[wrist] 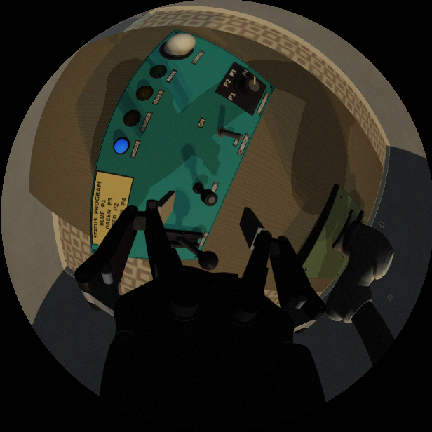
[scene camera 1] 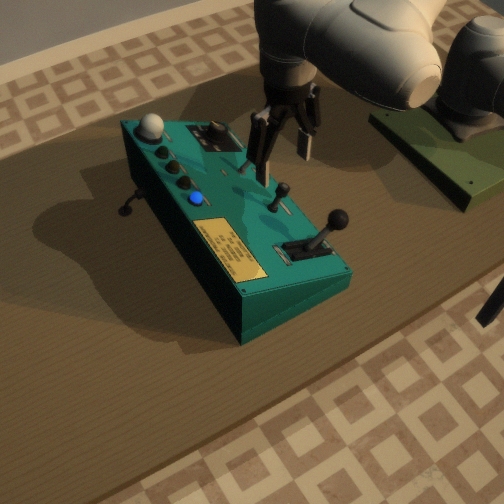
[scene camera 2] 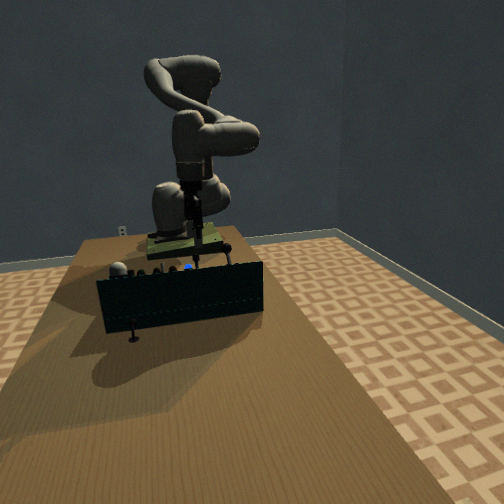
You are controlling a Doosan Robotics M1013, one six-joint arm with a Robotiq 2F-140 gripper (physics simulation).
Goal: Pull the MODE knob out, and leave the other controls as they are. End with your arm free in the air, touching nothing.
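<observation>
The MODE knob, a slim black shaft with a round head (scene camera 1: 282, 189) (scene camera 2: 196, 259) (wrist: 209, 198), stands up from the sloping top of the green console (scene camera 1: 225, 192) (scene camera 2: 185, 297) (wrist: 165, 145). The lamp labelled MODE (scene camera 1: 196, 198) (scene camera 2: 188, 267) (wrist: 121, 146) is lit blue. My gripper (scene camera 1: 284, 164) (scene camera 2: 198, 244) (wrist: 208, 207) is open and empty. Its fingertips are apart, above the console, and the knob head shows clear of them in the scene camera 1 view. The label beside the knob is too small to read.
A ball-topped lever (scene camera 1: 338, 220) (scene camera 2: 226, 248) (wrist: 208, 260) stands near the knob. A toggle (scene camera 1: 245, 166) (wrist: 231, 134), a dark rotary selector (scene camera 1: 217, 131) (wrist: 248, 85), a white dome (scene camera 1: 151, 126) (scene camera 2: 118, 269) (wrist: 181, 44) and three unlit lamps are farther along. A small black crank (scene camera 1: 131, 201) (scene camera 2: 133, 332) sticks out from the console's side.
</observation>
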